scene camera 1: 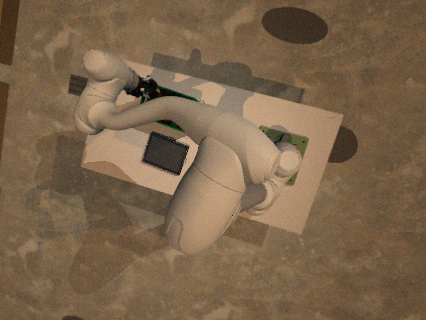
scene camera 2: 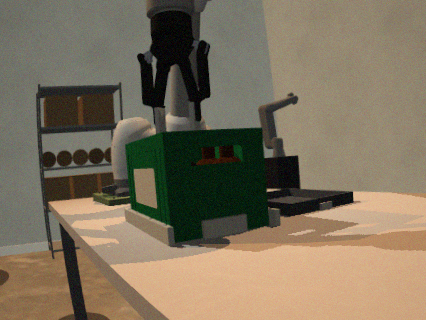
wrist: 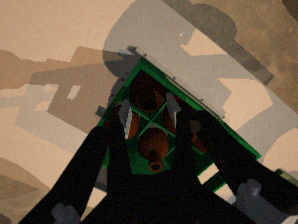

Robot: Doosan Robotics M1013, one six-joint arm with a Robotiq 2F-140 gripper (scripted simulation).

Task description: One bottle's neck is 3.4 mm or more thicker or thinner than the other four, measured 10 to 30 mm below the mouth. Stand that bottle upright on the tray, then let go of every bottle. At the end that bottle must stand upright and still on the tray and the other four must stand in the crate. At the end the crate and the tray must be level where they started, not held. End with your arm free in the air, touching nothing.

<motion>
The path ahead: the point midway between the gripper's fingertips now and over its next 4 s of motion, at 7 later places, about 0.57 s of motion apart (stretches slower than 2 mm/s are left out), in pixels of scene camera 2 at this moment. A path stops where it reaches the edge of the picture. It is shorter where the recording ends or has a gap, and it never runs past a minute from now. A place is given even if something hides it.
My gripper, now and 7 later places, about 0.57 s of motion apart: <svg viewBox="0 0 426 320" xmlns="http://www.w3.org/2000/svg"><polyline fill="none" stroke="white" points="179,143 179,151 179,154 179,151 178,133 176,107 176,105 217,104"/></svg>
</motion>
